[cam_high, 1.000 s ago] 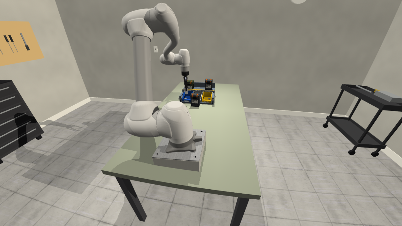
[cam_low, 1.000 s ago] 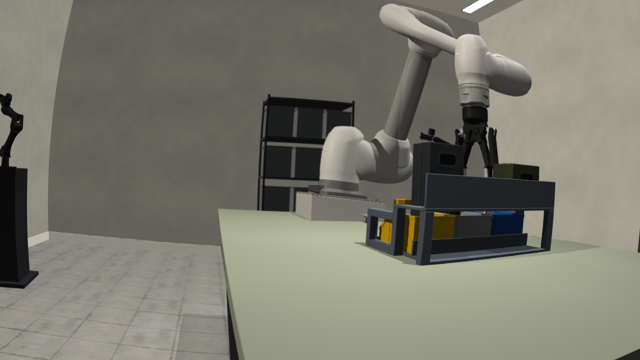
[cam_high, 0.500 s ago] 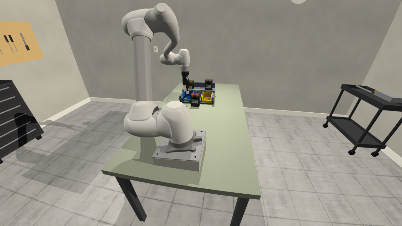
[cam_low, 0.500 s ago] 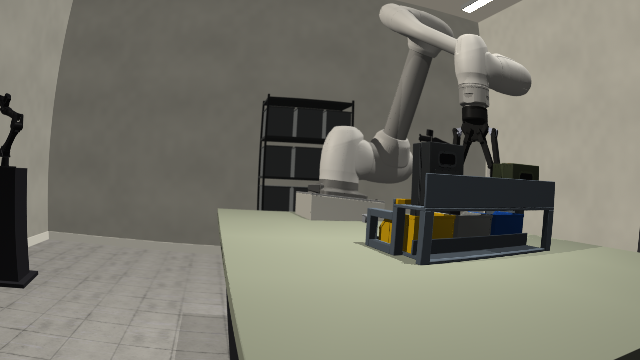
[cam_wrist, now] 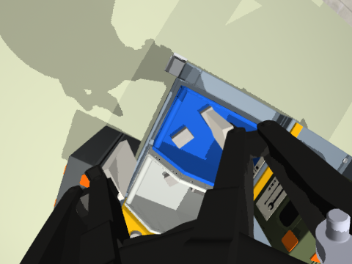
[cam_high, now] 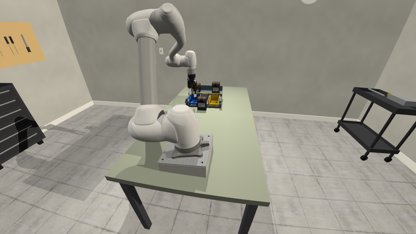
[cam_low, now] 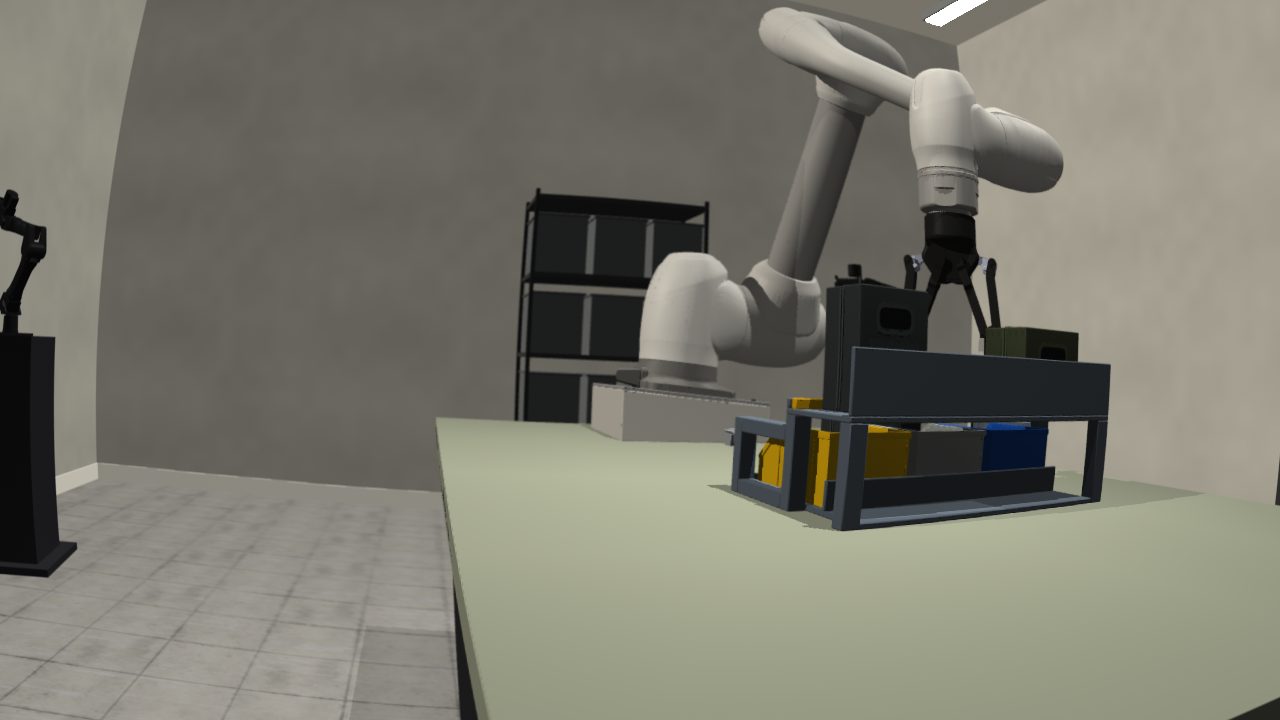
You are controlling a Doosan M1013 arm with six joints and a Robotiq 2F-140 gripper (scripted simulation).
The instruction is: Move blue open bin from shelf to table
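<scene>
Now: hand 8 cm short of the blue open bin, 1 cm to the left of it and 11 cm above it. Also, from my hand: yellow bin (5 cm ahead, 23 cm to the right, 11 cm below); grey bin (6 cm ahead, 12 cm to the right, 11 cm below).
</scene>
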